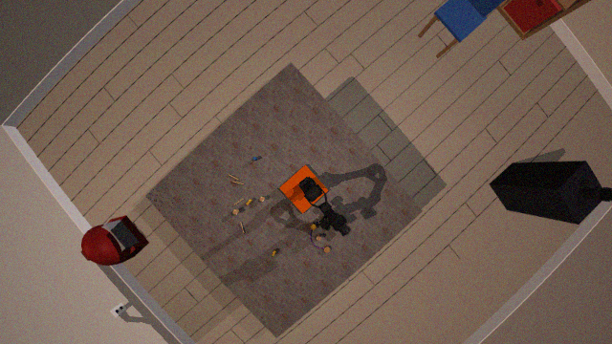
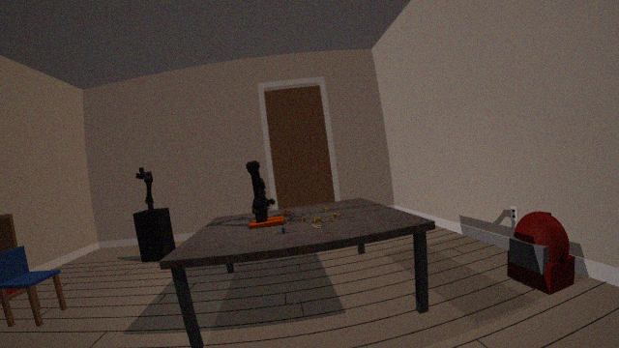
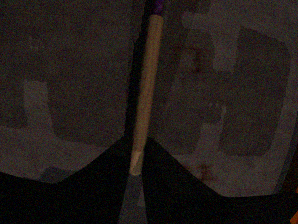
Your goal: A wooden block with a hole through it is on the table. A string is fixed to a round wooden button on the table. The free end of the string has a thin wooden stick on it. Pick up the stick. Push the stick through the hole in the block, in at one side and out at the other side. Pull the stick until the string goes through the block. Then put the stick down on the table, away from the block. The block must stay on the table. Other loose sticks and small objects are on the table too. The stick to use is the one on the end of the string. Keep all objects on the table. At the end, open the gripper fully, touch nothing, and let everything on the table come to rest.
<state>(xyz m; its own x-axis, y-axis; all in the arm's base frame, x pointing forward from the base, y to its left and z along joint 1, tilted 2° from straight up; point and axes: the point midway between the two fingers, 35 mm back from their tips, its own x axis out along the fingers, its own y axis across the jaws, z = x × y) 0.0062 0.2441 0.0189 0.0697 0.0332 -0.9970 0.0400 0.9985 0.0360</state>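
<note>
My gripper tip is 4 cm short of the thin wooden stick and 1 cm below it. The rest, counted from my gripper tip: purple string (6 cm ahead, 1 cm above); then round wooden button (15 cm ahead, 17 cm to the left, 1 cm above); then blue piece (14 cm ahead, 57 cm to the right, 1 cm above).
</note>
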